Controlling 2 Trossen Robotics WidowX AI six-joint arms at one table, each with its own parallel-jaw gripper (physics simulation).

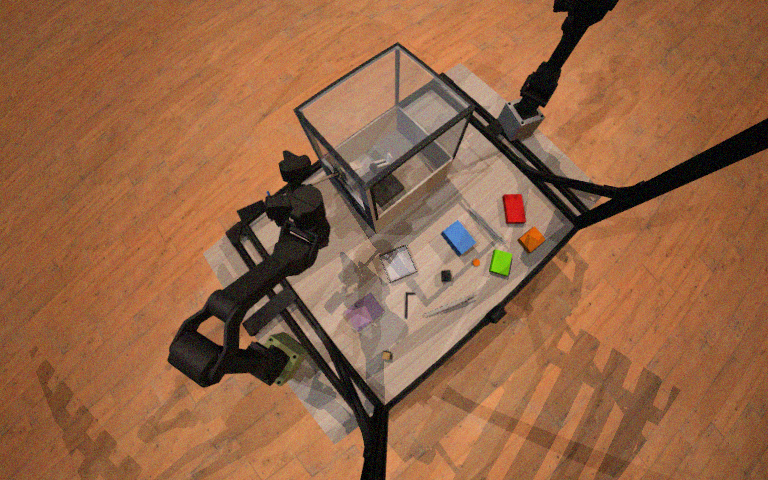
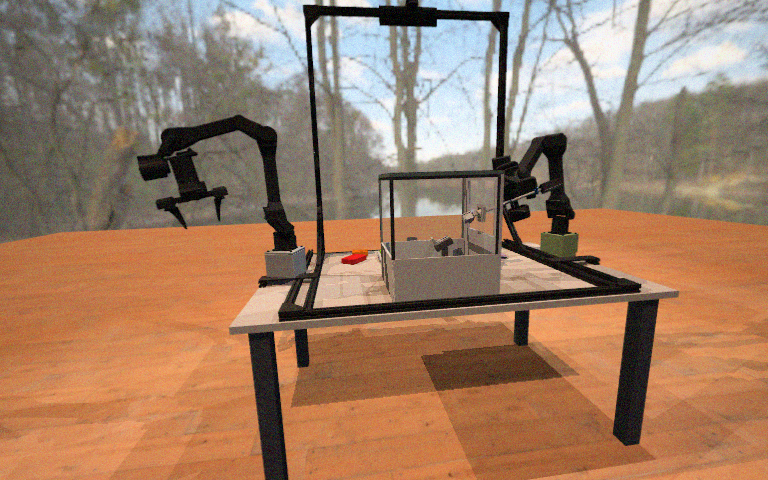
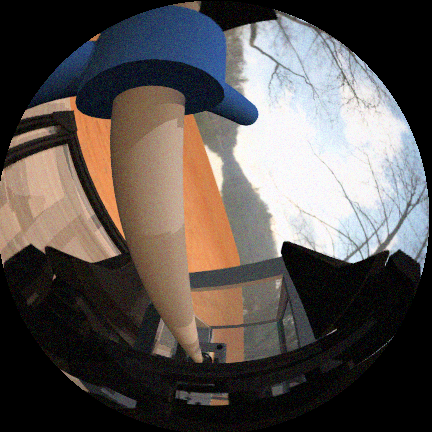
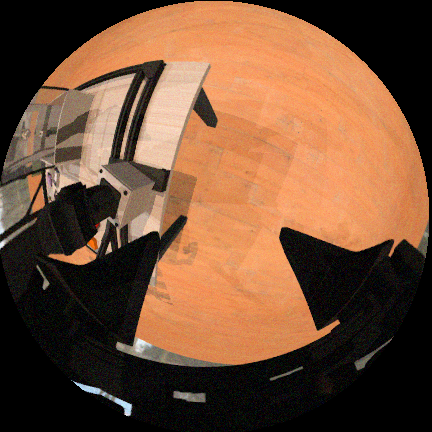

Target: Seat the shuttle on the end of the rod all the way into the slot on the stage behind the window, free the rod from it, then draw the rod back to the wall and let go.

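Where they show: left gripper, fingertip midpoint: (image 2: 522, 197) (image 3: 226, 246); right gripper, fingertip midpoint: (image 2: 203, 225) (image 4: 221, 235); left arm's base at its link origin: (image 1: 274, 360) (image 2: 559, 233); right arm's base at its link origin: (image 1: 525, 109) (image 2: 285, 249) (image 4: 107, 197).
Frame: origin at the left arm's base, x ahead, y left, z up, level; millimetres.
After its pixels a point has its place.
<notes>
A glass box (image 1: 346, 78) {x 676, y 154, z 254 mm} (image 2: 439, 175) {x 715, y 153, z 244 mm} stands at the back of the table. The tan rod (image 1: 327, 177) {x 477, y 99, z 141 mm} (image 2: 525, 195) {x 383, y 146, z 176 mm} (image 3: 149, 193) with a blue handle (image 2: 536, 190) {x 362, y 167, z 191 mm} (image 3: 157, 52) passes through the box's side wall. A small pale shuttle (image 1: 377, 164) (image 2: 473, 216) {x 539, y 88, z 117 mm} sits at the rod's inner end, close to that wall. The dark stage (image 1: 388, 188) (image 2: 444, 244) lies lower on the box floor. My left gripper (image 1: 298, 183) (image 2: 517, 192) {x 446, y 188, z 175 mm} (image 3: 226, 246) {x 446, y 188, z 175 mm} is open around the rod outside the box, not clamping it. My right gripper (image 2: 194, 210) (image 4: 221, 235) {x 1291, y -259, z 118 mm} is open and empty, high beyond the table's edge.
On the table lie a red block (image 1: 514, 208) {x 759, y -380, z -76 mm}, a blue block (image 1: 458, 237) {x 570, y -262, z -56 mm}, a green block (image 1: 501, 262) {x 576, y -417, z -76 mm}, an orange block (image 1: 532, 239) {x 695, y -475, z -76 mm}, a purple block (image 1: 364, 310) {x 240, y -129, z -87 mm}, a framed plate (image 1: 398, 263) {x 415, y -144, z -95 mm} and an Allen key (image 1: 408, 302) {x 327, y -227, z -91 mm}. A tall black gantry (image 2: 312, 143) {x 850, y -583, z 401 mm} spans the table.
</notes>
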